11 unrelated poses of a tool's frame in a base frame.
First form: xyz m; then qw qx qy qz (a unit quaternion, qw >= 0).
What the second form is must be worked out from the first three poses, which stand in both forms.
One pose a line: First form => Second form
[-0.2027 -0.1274 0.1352 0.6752 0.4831 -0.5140 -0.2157] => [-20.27 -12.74 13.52 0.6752 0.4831 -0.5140 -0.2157]
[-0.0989 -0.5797 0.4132 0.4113 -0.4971 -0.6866 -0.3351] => [-9.89 -57.97 41.32 0.4113 -0.4971 -0.6866 -0.3351]
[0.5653 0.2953 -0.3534 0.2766 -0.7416 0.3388 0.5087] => [56.53 29.53 -35.34 0.2766 -0.7416 0.3388 0.5087]
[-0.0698 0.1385 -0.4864 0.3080 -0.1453 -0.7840 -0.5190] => [-6.98 13.85 -48.64 0.3080 -0.1453 -0.7840 -0.5190]
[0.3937 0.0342 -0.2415 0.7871 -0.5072 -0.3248 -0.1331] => [39.37 3.42 -24.15 0.7871 -0.5072 -0.3248 -0.1331]
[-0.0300 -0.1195 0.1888 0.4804 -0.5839 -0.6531 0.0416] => [-3.00 -11.95 18.88 0.4804 -0.5839 -0.6531 0.0416]
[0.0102 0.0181 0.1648 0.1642 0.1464 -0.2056 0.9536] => [1.02 1.81 16.48 0.1642 0.1464 -0.2056 0.9536]
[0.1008 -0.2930 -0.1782 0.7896 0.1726 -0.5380 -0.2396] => [10.08 -29.30 -17.82 0.7896 0.1726 -0.5380 -0.2396]
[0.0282 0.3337 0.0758 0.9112 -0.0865 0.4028 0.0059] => [2.82 33.37 7.58 0.9112 -0.0865 0.4028 0.0059]
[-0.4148 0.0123 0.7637 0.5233 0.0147 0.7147 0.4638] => [-41.48 1.23 76.37 0.5233 0.0147 0.7147 0.4638]
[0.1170 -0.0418 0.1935 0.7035 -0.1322 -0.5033 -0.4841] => [11.70 -4.18 19.35 0.7035 -0.1322 -0.5033 -0.4841]
